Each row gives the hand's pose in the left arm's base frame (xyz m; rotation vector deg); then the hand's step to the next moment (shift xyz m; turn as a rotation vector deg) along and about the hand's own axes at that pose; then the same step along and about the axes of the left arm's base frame.
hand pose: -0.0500 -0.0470 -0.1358 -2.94 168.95 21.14
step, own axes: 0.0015 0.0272 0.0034 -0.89 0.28 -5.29
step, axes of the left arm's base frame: -0.0024 0.0272 0.0031 0.00 -1.03 5.27
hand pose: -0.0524 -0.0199 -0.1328 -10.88 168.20 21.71
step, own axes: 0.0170 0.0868 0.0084 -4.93 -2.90 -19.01
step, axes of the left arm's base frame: -0.0281 0.0837 0.0096 2.27 -7.26 18.34
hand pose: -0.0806 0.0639 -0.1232 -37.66 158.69 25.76
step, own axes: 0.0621 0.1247 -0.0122 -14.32 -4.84 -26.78
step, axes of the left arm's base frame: -0.1146 0.0774 0.0210 9.92 -7.98 27.99
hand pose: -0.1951 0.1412 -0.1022 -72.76 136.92 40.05
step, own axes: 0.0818 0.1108 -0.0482 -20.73 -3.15 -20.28
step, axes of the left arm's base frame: -0.1405 -0.0292 0.0266 12.42 0.81 26.38
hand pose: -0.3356 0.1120 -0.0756 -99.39 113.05 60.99
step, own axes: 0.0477 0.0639 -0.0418 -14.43 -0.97 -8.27
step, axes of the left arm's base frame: -0.0610 -0.0638 0.0177 6.09 4.62 14.80
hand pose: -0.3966 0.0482 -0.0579 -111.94 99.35 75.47
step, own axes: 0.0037 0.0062 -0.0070 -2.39 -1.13 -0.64
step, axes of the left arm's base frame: -0.0025 -0.0090 0.0037 1.52 1.53 1.66
